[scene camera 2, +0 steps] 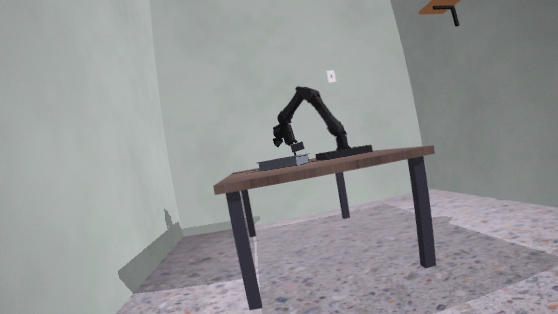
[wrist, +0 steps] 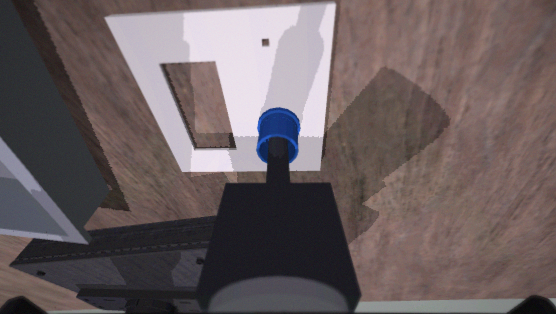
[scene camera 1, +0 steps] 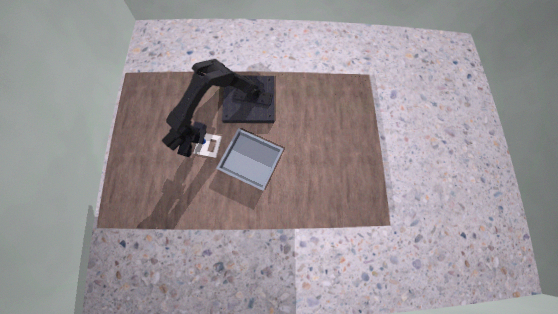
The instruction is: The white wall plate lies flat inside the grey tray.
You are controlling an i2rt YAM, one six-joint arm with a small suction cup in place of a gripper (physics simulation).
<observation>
my suction cup: grips a white wall plate [wrist: 292, 72]
a grey tray [scene camera 1: 248, 158]: on the table
</observation>
